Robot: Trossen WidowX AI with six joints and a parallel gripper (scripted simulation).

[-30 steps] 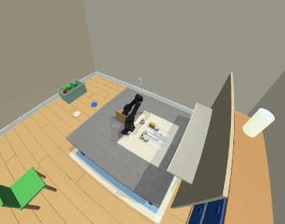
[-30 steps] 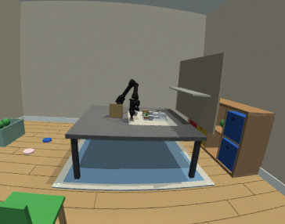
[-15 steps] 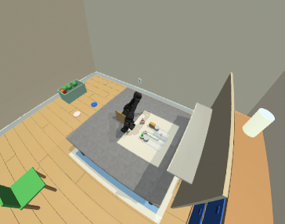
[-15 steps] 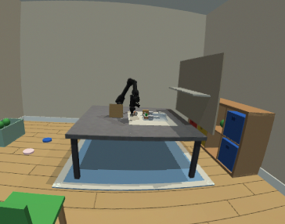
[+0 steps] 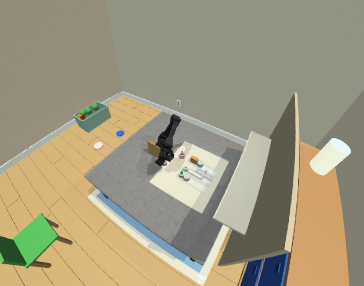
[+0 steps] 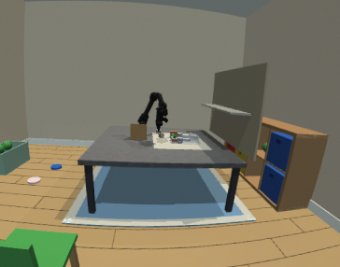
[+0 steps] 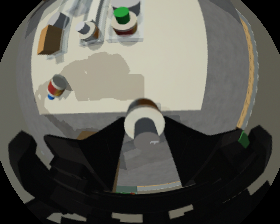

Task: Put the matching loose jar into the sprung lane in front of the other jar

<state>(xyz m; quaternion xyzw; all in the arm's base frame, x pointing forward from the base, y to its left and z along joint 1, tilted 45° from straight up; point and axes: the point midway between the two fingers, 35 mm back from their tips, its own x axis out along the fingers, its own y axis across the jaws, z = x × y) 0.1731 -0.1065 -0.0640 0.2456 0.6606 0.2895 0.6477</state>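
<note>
The brown box lies 25 cm to the left of my gripper tip, 17 cm ahead of it and 8 cm below it. From my gripper tip the other things lie so: lane (31 cm ahead, 15 cm to the left, 10 cm below).
</note>
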